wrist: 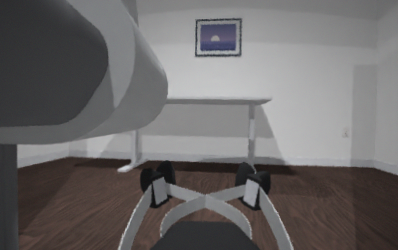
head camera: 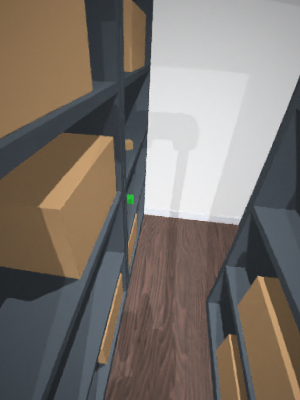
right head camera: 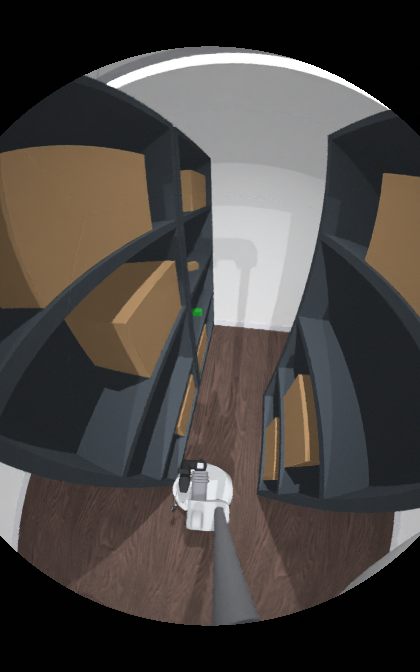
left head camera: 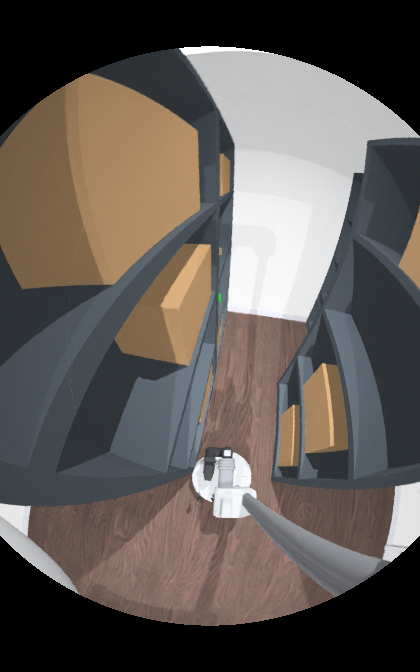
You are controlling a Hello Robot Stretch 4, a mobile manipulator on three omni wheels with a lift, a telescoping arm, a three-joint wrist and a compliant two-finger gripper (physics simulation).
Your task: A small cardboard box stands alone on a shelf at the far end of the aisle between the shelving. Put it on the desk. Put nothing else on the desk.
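Frame: origin at the robot's base, x ahead, y left, z up, level; metres.
Seen in the pictures: gripper, fingertip midpoint: (wrist: 205, 176).
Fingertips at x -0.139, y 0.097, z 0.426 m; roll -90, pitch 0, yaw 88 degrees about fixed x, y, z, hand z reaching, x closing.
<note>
Offsets run from my fingertips to a thing's top centre. "pt": to the spot under its first point. Level surfaces: height alone.
The small cardboard box {dx +1.521, dy +0.027, dz +0.587 m} (head camera: 129, 145) (left head camera: 220, 251) (right head camera: 193, 266) is a small tan block on a middle shelf of the left shelving, near the far end of the aisle. In the head camera view an upright hides part of it. My gripper (wrist: 205, 176) is open and empty, with its two black fingertips wide apart. It is well away from the box and points toward the desk {dz +0.241 m} (wrist: 215, 101), which stands against the wall in the wrist view. Part of the desk is hidden by a grey and white robot part on the left.
A small green block {dx +1.541, dy +0.017, dz +0.125 m} (head camera: 130, 199) (left head camera: 219, 298) (right head camera: 197, 312) lies on a shelf below the small box. Larger cartons {dx +0.810, dy +0.193, dz +0.807 m} (head camera: 90, 215) (right head camera: 125, 320) fill parts of the left shelving. More cartons {pt dx +0.547, dy -0.575, dz +0.308 m} (head camera: 265, 320) (right head camera: 300, 425) stand low on the right. A narrow wooden-floored aisle runs to a white wall (head camera: 200, 125).
</note>
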